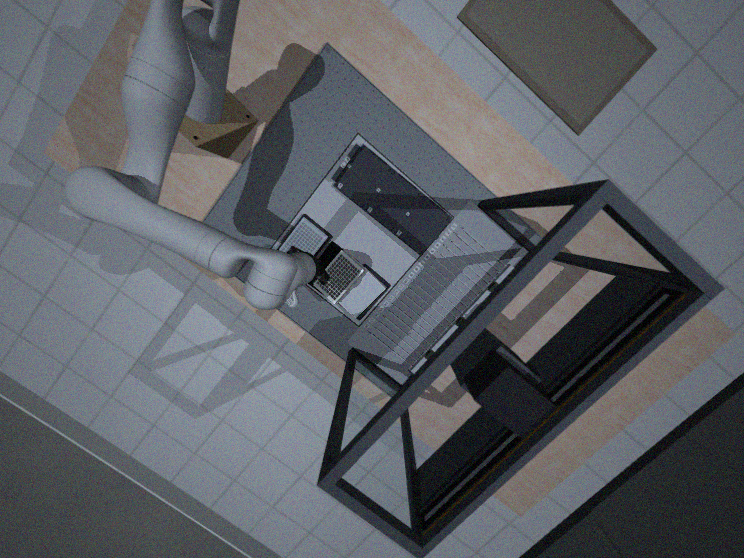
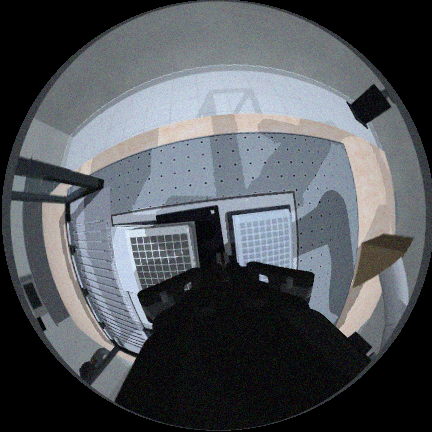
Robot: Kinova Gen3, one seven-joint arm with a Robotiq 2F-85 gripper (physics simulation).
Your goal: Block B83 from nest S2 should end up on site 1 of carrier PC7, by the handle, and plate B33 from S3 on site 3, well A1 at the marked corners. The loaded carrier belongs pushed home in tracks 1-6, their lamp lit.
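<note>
My gripper (image 1: 323,278) (image 2: 221,259) is shut and empty, low between two gridded pieces. The dark-gridded block (image 1: 342,275) (image 2: 162,252), apparently B83, sits askew, partly over the dark nest (image 1: 328,254) (image 2: 207,235) and toward the pale nest (image 1: 365,296) (image 2: 121,257). The finger ends are close to its near edge; contact cannot be told. The pale plate (image 1: 306,233) (image 2: 265,235) sits in its black-rimmed nest; its label is unreadable. The dark carrier (image 1: 420,222) lies empty on the pale tray, one end at the ribbed track deck (image 1: 444,288) (image 2: 95,250). No lit lamp can be made out.
A large dark frame (image 1: 516,255) (image 2: 60,172) rises over the far side of the track deck, with a dark box unit (image 1: 513,399) inside. A perforated grey board (image 1: 384,129) (image 2: 175,165) surrounds the tray. A brown bracket (image 1: 231,135) (image 2: 380,257) stands by the arm's base.
</note>
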